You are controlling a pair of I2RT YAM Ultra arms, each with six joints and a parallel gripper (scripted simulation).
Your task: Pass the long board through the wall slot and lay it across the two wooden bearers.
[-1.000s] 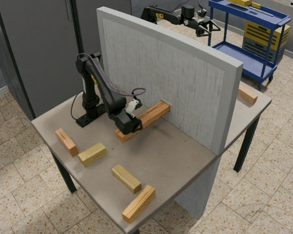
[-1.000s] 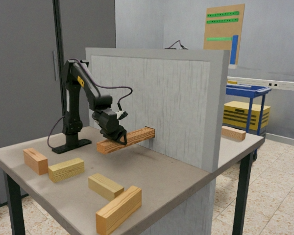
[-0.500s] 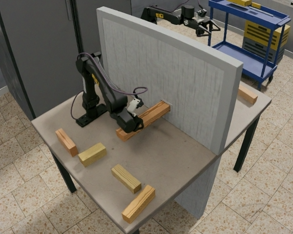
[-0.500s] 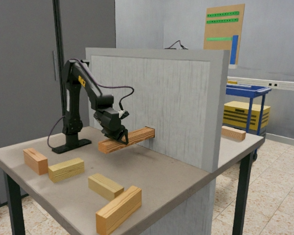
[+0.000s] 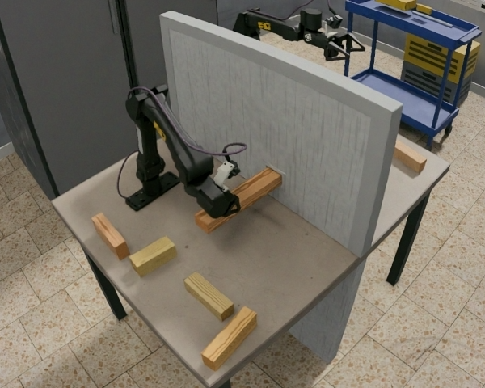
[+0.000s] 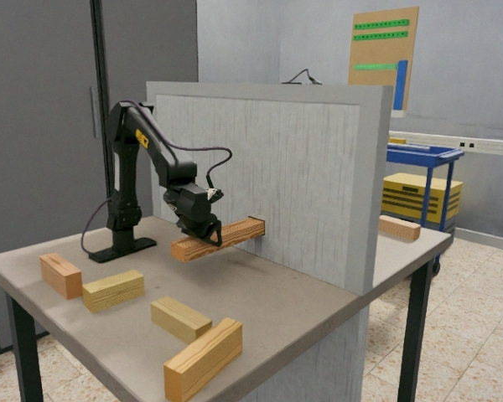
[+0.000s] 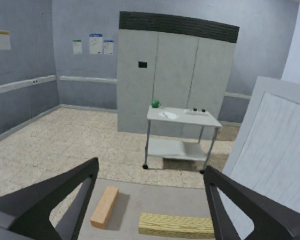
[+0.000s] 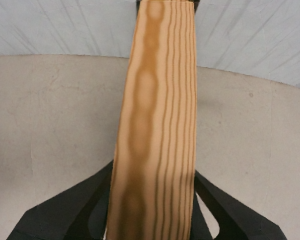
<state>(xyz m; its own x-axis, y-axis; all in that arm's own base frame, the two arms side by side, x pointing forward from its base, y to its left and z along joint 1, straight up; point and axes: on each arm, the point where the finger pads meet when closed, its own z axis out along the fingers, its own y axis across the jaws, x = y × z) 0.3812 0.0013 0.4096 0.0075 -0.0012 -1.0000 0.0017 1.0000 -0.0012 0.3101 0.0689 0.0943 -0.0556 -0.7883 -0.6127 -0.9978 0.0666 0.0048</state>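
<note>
Right now the long board is 6 cm to the left of my right hand and 1 cm ahead of it. Also, from my right hand: yellow bearer: 41 cm to the left, 21 cm ahead, 7 cm below.
</note>
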